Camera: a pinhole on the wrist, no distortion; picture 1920 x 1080 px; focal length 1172.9 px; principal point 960.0 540.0 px. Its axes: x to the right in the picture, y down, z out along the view. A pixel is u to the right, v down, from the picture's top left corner.
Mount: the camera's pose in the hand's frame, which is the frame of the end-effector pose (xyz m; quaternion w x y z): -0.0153 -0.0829 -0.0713 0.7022 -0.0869 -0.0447 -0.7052
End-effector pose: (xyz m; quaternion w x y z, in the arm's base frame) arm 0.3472 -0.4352 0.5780 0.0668 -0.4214 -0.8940 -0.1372
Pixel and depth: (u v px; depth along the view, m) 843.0 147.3 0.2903
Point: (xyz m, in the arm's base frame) 0.4070 -0.4404 0.3519
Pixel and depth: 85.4 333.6 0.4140
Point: 0.6164 -0.2162 0.3506
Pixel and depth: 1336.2 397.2 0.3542
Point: 0.2704 -0.4501 0.2592
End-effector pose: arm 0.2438 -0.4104 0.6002 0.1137 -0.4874 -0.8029 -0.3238
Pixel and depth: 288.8 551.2 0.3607
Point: 0.4314 -0.1909 0.4947
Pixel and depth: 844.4 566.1 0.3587
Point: 0.2887 -0.2222 0.4055
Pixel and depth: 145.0 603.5 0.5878
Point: 0.6408 0.0302 0.4734
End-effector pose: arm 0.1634 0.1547 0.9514 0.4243 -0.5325 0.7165 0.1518
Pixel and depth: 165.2 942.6 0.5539
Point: -0.0219 0.4348 0.4691
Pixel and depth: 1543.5 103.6 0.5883
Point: 0.6650 0.5636 0.8245
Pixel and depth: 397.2 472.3 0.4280
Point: 0.1268 0.4495 0.7309
